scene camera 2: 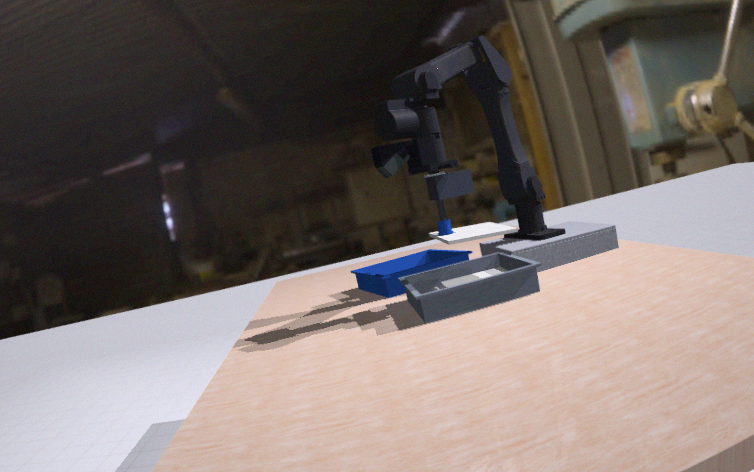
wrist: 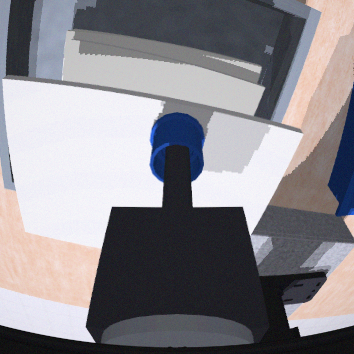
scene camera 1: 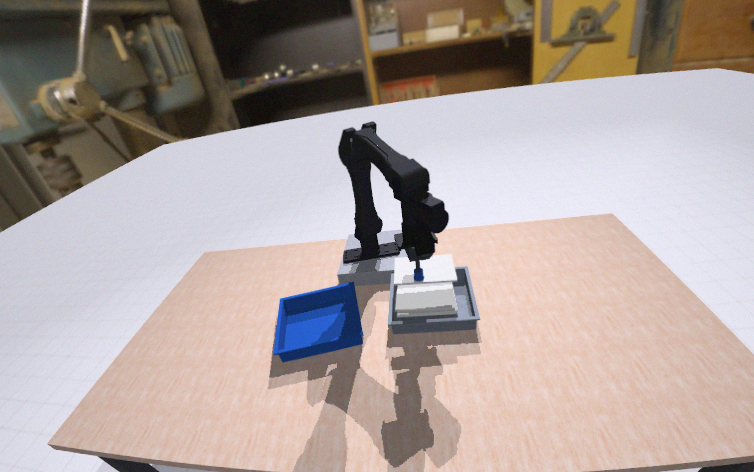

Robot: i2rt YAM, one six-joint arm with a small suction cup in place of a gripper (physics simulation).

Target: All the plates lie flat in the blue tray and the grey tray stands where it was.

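Seen in the pictures: hand, its tool point: [wrist: 176,129] [scene camera 1: 419,280]; arm's base, origin of its link: [scene camera 2: 533,235] [scene camera 1: 371,253].
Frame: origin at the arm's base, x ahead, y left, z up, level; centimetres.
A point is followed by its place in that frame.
Observation:
My suction cup [scene camera 1: 418,274] [scene camera 2: 444,227] [wrist: 177,145] @[z 5.8, x 25.7, y 13.2 cm], blue, is on and holds a white plate [scene camera 1: 439,268] @[z 6.4, x 22.7, y 19.8 cm] [scene camera 2: 484,229] @[z 6.3, x 19.6, y 17.7 cm] [wrist: 80,150] @[z 6.5, x 24.4, y 18.8 cm] by its top face, near one edge. The held plate hangs roughly level above the grey tray's rim, over its rear part. More pale plates [scene camera 1: 424,298] @[z -3.2, x 23.8, y 14.4 cm] [wrist: 150,75] @[z -3.2, x 26.4, y 15.3 cm] lie stacked in the grey tray [scene camera 1: 434,327] @[z -3.6, x 35.2, y 15.0 cm] [scene camera 2: 478,298] @[z -3.6, x 27.4, y 27.6 cm] [wrist: 296,65] @[z -0.5, x 29.3, y 3.9 cm]; the held plate hides part of the stack, so their number is unclear. The blue tray [scene camera 1: 319,352] @[z -4.7, x 36.5, y -17.3 cm] [scene camera 2: 381,285] @[z -2.9, x 35.6, y -8.7 cm] [wrist: 345,175] @[z -2.4, x 18.0, y -7.0 cm] stands beside the grey one and shows no plate in scene camera 1.
The arm's grey base block [scene camera 1: 364,276] @[z -1.5, x 10.5, y -3.2 cm] [scene camera 2: 578,246] @[z -2.6, x -2.4, y 15.5 cm] [wrist: 300,225] @[z -2.1, x 10.5, y -3.4 cm] stands behind the trays, near the held plate's rear side. The walls of both trays rise from the wooden table [scene camera 1: 556,361] @[z -5.4, x 51.2, y 41.8 cm] [scene camera 2: 472,384] @[z -5.5, x 42.0, y 59.5 cm], with a narrow gap between the trays.

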